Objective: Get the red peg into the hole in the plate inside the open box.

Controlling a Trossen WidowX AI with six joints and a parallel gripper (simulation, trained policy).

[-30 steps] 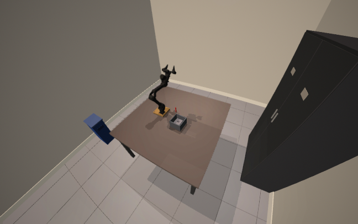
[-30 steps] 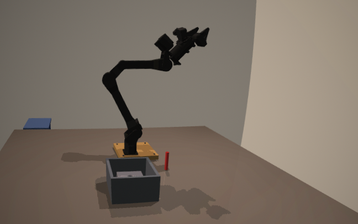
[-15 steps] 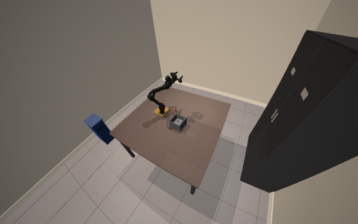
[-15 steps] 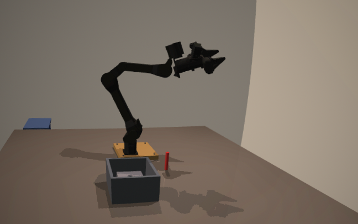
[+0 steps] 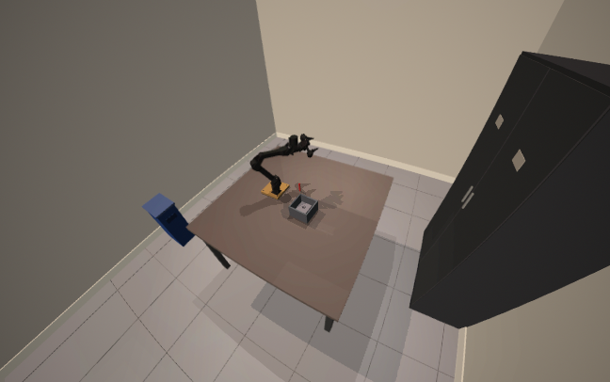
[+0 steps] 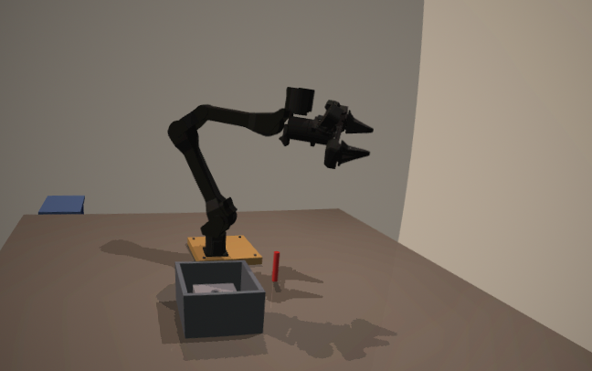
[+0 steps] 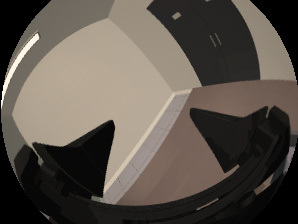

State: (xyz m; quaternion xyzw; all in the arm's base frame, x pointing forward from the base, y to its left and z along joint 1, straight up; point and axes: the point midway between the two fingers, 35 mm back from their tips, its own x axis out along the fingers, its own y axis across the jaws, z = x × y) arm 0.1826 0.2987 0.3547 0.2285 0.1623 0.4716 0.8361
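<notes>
The red peg lies 5 cm behind my gripper tip, 20 cm to the right of it and 33 cm below it. The rest, counted from my gripper tip: dark grey box (12 cm ahead, 38 cm to the right, 35 cm below); then light grey plate (12 cm ahead, 38 cm to the right, 33 cm below).
</notes>
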